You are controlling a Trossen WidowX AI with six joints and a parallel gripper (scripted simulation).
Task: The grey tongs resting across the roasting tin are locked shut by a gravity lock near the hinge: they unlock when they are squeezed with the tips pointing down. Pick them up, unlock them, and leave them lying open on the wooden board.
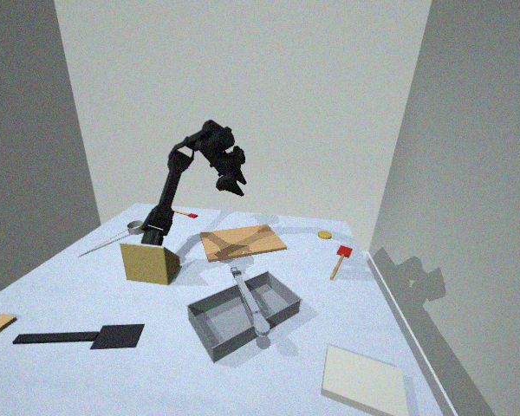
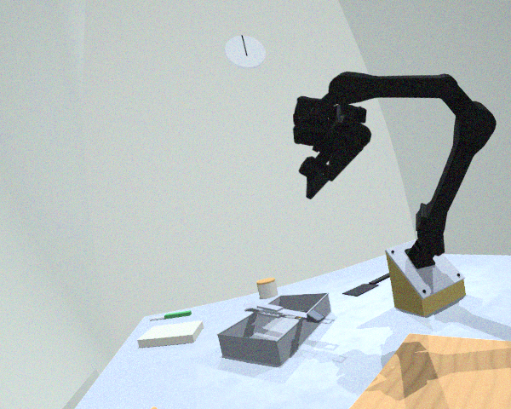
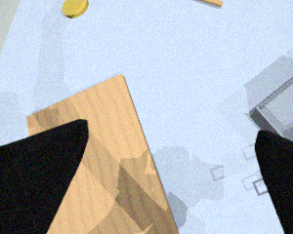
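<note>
Now: gripper tip 8 cm short of the roasting tin, 25 cm to the left of it and 30 cm above it. Round my gripper tip: black spatula 32 cm behind, 43 cm to the right, 33 cm below; wooden board 5 cm behind, 18 cm to the left, 32 cm below; red spatula 41 cm ahead, 16 cm to the left, 32 cm below.
</note>
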